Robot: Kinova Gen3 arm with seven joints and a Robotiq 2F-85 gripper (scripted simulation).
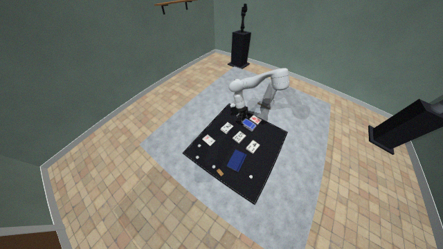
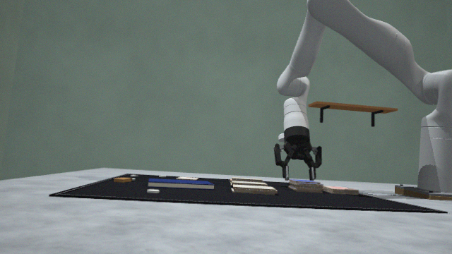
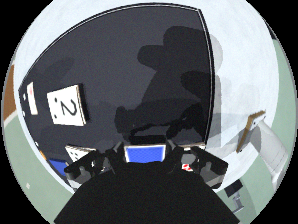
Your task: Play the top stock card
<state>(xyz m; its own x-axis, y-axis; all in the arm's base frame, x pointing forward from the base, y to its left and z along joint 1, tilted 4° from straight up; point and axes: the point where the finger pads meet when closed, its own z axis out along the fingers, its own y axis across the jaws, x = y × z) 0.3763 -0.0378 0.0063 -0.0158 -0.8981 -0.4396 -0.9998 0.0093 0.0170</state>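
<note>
The blue-backed card is 40 mm to the left of my hand and 10 mm below it.
</note>
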